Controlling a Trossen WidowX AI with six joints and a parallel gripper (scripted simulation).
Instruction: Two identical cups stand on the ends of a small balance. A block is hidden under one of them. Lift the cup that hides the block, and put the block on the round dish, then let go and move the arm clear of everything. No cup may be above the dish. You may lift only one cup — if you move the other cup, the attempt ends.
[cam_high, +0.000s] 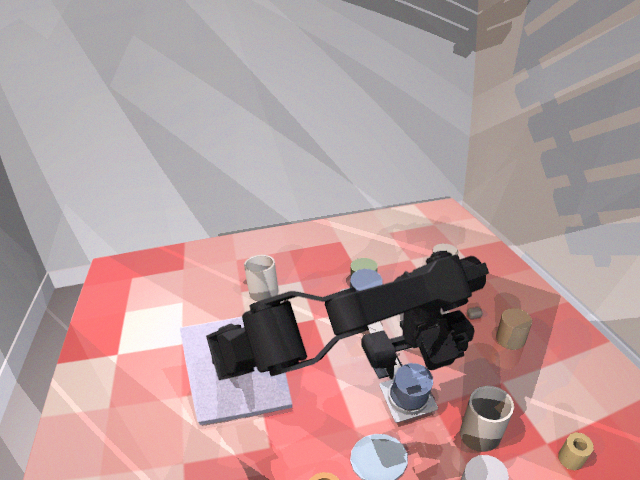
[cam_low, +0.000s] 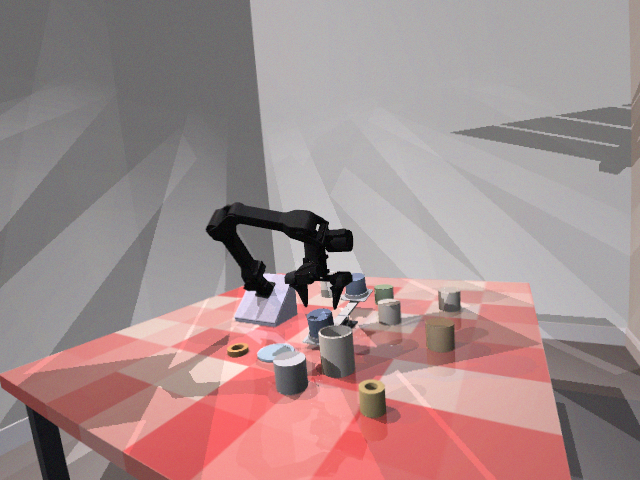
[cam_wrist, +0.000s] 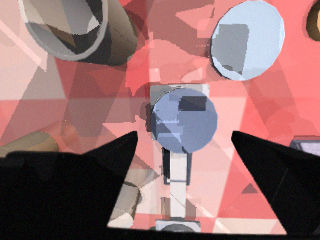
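My gripper tip is 2 cm to the left of the blue cup and 5 cm above it. Round my gripper tip: teal block 7 cm below; round dish 9 cm behind, 10 cm to the right, 10 cm below; balance 1 cm behind, 14 cm to the left, 7 cm below.
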